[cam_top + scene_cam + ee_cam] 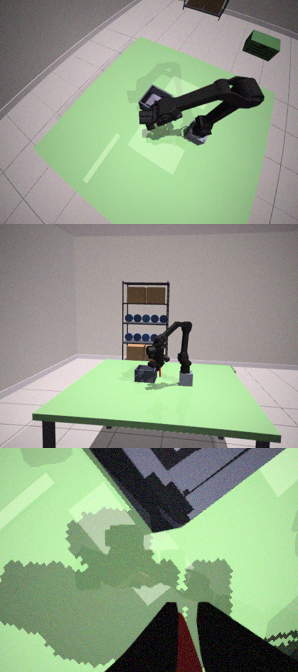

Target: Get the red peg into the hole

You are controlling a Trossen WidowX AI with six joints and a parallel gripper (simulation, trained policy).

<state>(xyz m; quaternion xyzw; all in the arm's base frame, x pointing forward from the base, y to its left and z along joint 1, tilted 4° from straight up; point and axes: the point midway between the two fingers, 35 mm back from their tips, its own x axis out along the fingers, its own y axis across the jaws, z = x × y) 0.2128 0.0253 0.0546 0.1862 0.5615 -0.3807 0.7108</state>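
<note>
The plate lies 8 cm ahead of my gripper tip, 12 cm to the right of it and 6 cm below it. Also, from my gripper tip: grey box: 8 cm ahead, 12 cm to the right, 8 cm below; red peg: 1 cm behind, 2 cm to the left.
</note>
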